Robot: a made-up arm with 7 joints.
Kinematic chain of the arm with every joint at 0, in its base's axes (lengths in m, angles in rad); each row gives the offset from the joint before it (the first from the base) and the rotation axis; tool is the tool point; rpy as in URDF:
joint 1: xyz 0 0 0.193 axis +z
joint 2: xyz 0 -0.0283 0.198 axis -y
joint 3: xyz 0 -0.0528 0.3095 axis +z
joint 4: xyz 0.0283 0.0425 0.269 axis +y
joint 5: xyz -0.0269 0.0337 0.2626 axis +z
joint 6: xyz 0 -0.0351 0.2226 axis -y
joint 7: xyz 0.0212 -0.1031 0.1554 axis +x
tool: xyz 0 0 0 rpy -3.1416 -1.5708 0
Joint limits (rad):
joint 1: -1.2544..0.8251
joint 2: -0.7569..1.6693
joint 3: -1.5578..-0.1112
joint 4: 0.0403..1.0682
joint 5: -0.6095..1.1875
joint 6: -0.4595..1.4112
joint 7: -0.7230..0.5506
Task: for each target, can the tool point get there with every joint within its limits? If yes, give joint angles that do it. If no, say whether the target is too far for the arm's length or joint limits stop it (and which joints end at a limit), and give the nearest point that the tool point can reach.
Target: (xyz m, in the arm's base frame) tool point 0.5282 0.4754 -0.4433
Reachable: no: joint limits stop it (at a limit: joint 2, joint 3, joint 4, joint 6) | nearest point 0.7322 0.6590 0.5013 | short by 0.984 m
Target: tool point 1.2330 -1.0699 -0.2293
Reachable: no: too far | nearest point 0.7614 -0.6607 0.5124 | short by 0.970 m
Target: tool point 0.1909 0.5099 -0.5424
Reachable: no: joint limits stop it (at a limit: joint 1, joint 2, joint 4, joint 5, joint 6) | nearest point -0.3425 1.0413 0.1141 | short by 0.999 m
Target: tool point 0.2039 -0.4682 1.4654
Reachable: yes | joints -0.3823 -0.0838 -0.6065 0.6077 0.5234 0.5135 0.3269
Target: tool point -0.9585 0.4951 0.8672
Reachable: yes | joints -0.9940 1.1437 -1.3818 0.9468 -0.2249 0.6678 -0.2088
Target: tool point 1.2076 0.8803 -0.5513
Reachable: no: too far | nearest point 0.8015 0.5843 0.5021 | short by 1.167 m
